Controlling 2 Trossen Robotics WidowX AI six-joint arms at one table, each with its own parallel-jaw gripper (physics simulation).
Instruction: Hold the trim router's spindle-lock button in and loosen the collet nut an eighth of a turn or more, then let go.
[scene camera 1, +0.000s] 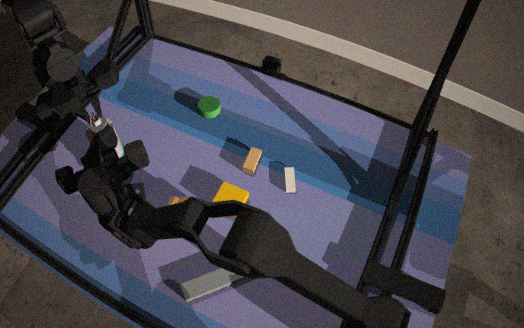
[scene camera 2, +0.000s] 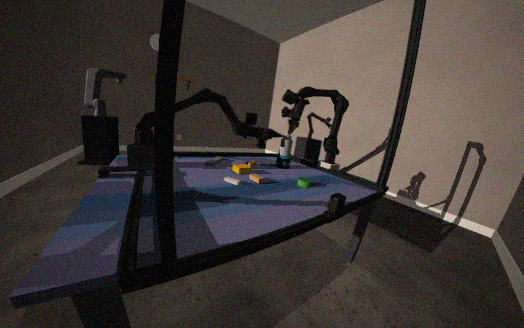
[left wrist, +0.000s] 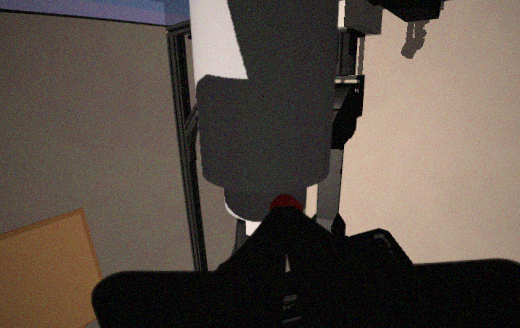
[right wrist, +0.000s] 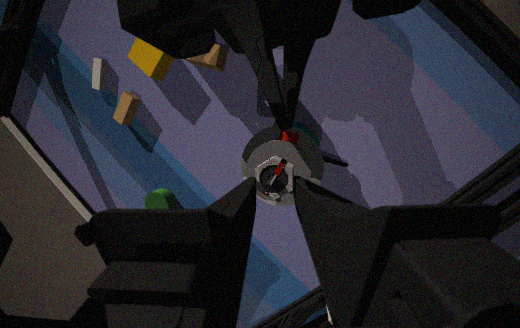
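The trim router, white with a teal band, stands upright. Its collet nut is a pale hexagonal ring on top, with a red-and-white mark inside slanting to the upper right in the right wrist view. My right gripper is shut on the nut from above, a fingertip on each side. The red spindle-lock button is on the router's side. My left gripper is shut and empty, its tips against the button as far as I can see; they hide its lower part in the left wrist view.
A yellow block, an orange block, a white block and a green disc lie on the table. Another orange block and a grey bar lie near the left arm.
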